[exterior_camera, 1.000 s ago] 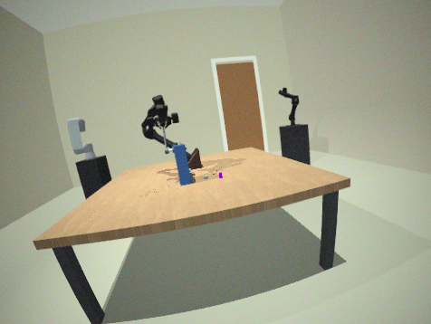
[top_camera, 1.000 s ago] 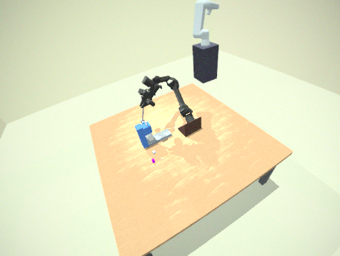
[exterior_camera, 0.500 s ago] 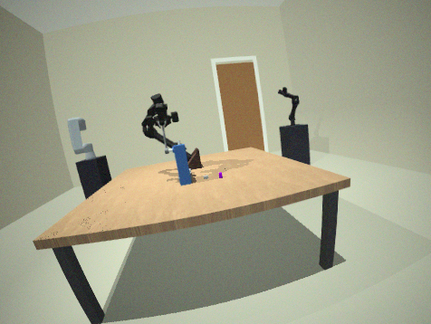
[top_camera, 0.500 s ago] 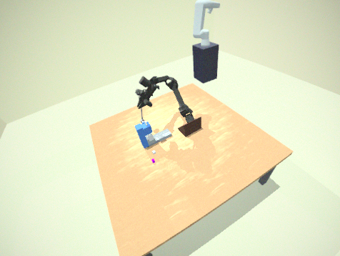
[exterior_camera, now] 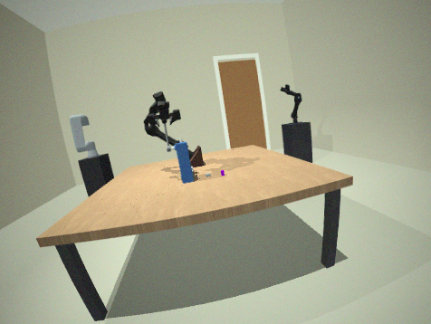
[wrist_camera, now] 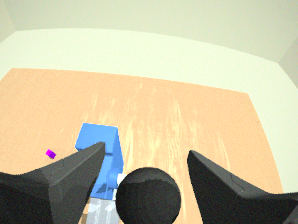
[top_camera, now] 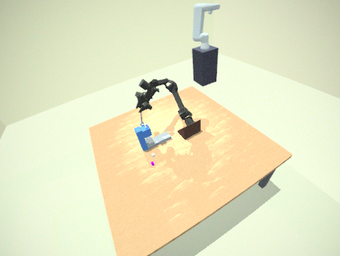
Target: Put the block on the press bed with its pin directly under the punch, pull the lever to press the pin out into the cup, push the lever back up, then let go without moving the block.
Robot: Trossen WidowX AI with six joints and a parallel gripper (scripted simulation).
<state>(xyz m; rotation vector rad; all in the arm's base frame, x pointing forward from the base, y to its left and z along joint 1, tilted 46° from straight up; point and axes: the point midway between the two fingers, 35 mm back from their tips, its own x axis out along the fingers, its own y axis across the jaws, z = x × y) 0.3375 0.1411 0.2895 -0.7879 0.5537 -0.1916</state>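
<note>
My gripper tip is 20 mm past the lever, 10 mm to the right of it and 50 mm above it. Also, from my gripper tip: small purple piece: 50 mm ahead, 270 mm to the left, 310 mm below.
</note>
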